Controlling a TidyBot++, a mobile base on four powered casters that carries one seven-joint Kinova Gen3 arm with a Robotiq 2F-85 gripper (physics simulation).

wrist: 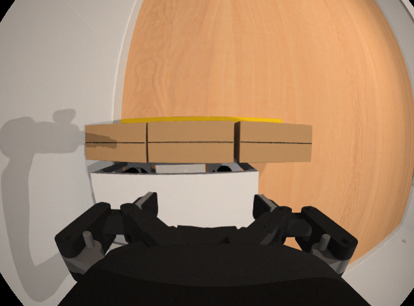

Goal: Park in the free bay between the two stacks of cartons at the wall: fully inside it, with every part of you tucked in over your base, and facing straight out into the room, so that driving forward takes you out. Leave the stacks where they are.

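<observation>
My open gripper (205,204) is in the lower middle of the wrist view, with nothing between its fingers. The white top of my base (200,192) shows below and between the fingers. A row of brown cartons (191,142) runs across the view just beyond the base's dark edge; whether they touch is hidden. The row reaches past the base on the right. A yellow floor line (200,119) shows along the row's far side. The other stack does not show, and I cannot tell from this view whether the base is fully inside the bay.
A pale wall (60,60) stands at the left, near the row's left end, with my arm's shadow on it. Wooden floor (270,65) spreads beyond the cartons and to the right. Another pale wall (400,240) curves along the right edge.
</observation>
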